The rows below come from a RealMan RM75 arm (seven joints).
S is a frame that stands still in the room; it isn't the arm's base.
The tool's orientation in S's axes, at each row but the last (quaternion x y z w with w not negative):
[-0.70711 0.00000 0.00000 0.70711]
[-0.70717 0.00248 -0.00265 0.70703]
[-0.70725 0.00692 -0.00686 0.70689]
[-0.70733 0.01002 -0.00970 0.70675]
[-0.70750 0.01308 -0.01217 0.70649]
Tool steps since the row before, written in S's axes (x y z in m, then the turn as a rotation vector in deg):
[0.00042 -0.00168 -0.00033 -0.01 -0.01 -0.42]
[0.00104 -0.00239 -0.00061 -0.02 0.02 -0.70]
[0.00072 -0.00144 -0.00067 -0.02 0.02 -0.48]
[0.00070 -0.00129 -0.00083 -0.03 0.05 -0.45]
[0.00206 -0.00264 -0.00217 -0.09 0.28 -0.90]
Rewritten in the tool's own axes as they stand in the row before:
[0.00042 0.00033 -0.00168 -0.01 0.42 -0.01]
[0.00106 0.00061 -0.00238 -0.02 0.70 0.02]
[0.00075 0.00067 -0.00143 -0.02 0.48 0.02]
[0.00074 0.00083 -0.00127 -0.03 0.45 0.05]
[0.00216 0.00217 -0.00256 -0.10 0.90 0.28]

